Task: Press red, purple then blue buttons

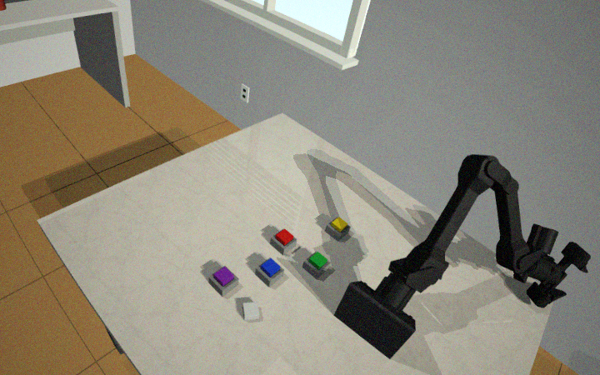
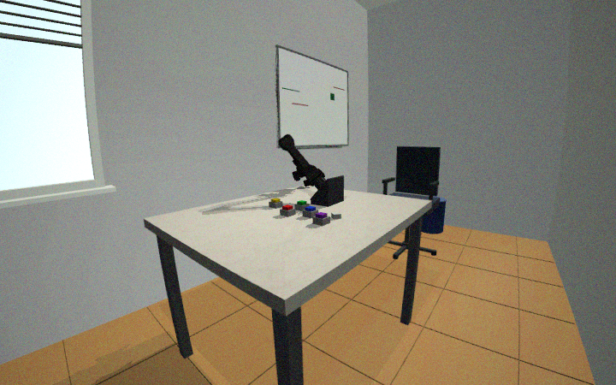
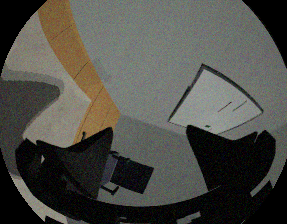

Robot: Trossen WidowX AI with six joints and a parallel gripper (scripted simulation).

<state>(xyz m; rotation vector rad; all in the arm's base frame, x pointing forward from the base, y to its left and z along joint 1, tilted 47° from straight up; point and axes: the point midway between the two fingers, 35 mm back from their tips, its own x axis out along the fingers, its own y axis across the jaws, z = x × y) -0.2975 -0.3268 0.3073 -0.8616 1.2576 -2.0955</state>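
Right now my gripper tip is 620 mm short of the red button, 510 mm to the right of it and 40 mm above it. Round my gripper tip: yellow button: 560 mm ahead, 360 mm to the left, 40 mm below; green button: 510 mm ahead, 490 mm to the left, 40 mm below; blue button: 600 mm to the left, 570 mm ahead, 40 mm below.
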